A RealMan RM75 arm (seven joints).
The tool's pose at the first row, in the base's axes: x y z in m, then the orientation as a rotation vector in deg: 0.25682, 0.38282, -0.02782, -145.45, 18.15, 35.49
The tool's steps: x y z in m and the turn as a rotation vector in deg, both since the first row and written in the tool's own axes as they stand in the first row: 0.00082, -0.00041, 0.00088, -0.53, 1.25, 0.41; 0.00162, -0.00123, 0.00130, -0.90, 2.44, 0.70; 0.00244, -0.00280, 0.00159, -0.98, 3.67, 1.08; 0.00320, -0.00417, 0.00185, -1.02, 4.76, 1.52; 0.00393, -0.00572, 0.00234, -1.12, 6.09, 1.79; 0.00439, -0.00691, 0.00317, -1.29, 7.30, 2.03; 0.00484, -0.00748, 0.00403, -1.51, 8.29, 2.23; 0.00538, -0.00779, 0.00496, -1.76, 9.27, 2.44; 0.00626, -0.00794, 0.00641, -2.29, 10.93, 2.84; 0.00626, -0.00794, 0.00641, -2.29, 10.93, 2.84; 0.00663, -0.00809, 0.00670, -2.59, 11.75, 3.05; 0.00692, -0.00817, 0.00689, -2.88, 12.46, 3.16
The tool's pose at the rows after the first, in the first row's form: 0.25735, 0.38354, -0.02872, -146.43, 19.00, 34.24; 0.25816, 0.38437, -0.02909, -147.22, 19.71, 32.96; 0.25929, 0.38577, -0.02906, -147.73, 20.61, 31.57; 0.26031, 0.38699, -0.02905, -148.15, 21.56, 30.35; 0.26128, 0.38848, -0.02913, -148.69, 22.35, 28.79; 0.26177, 0.38987, -0.02950, -149.24, 23.05, 27.37; 0.26203, 0.39076, -0.03014, -149.76, 23.61, 26.23; 0.26227, 0.39145, -0.03099, -150.30, 24.17, 25.11; 0.26255, 0.39225, -0.03247, -151.30, 25.17, 23.24; 0.26255, 0.39225, -0.03247, -151.30, 25.17, 23.24; 0.26281, 0.39249, -0.03281, -151.82, 25.66, 22.32; 0.26302, 0.39263, -0.03306, -152.30, 26.00, 21.50
